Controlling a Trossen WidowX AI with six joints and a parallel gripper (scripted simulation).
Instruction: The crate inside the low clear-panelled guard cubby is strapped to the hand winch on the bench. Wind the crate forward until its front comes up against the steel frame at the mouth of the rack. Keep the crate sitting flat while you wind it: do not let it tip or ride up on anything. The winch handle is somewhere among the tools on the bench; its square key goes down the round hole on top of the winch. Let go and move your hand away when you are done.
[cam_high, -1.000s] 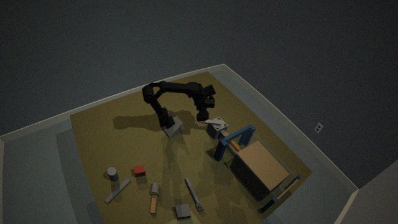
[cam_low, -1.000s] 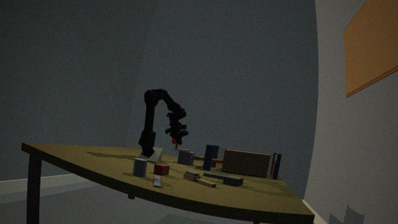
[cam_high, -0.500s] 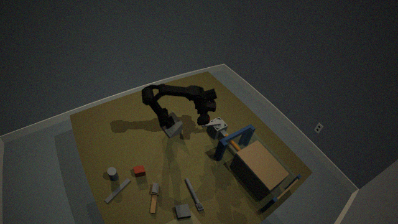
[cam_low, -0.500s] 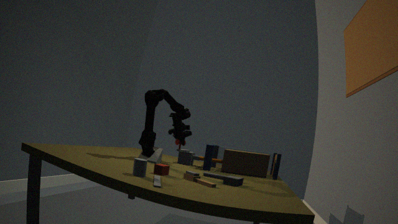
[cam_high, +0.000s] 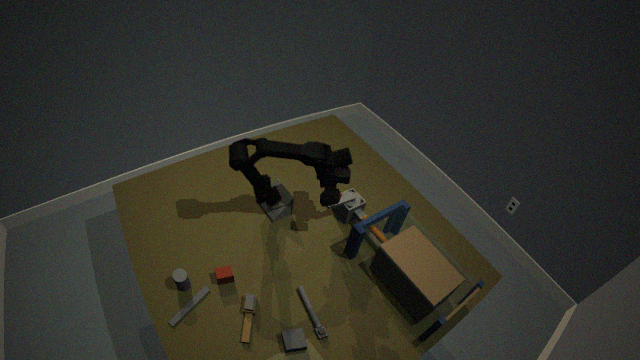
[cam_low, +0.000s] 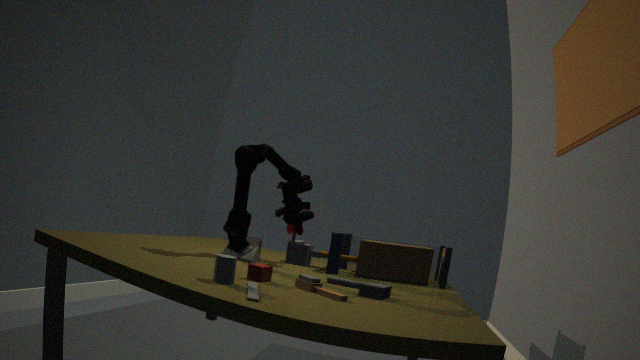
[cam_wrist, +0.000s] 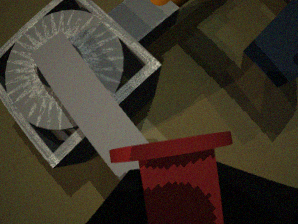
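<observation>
My gripper tip is 30 mm above the grey crank handle, 20 mm to the right of it and 10 mm past it. The rest, counted from my gripper tip: wooden-handled tool (460 mm to the right, 280 mm ahead, 110 mm below); grey winch (100 mm below, 80 mm to the left, 30 mm behind); red grip (10 mm to the right, 10 mm behind).
</observation>
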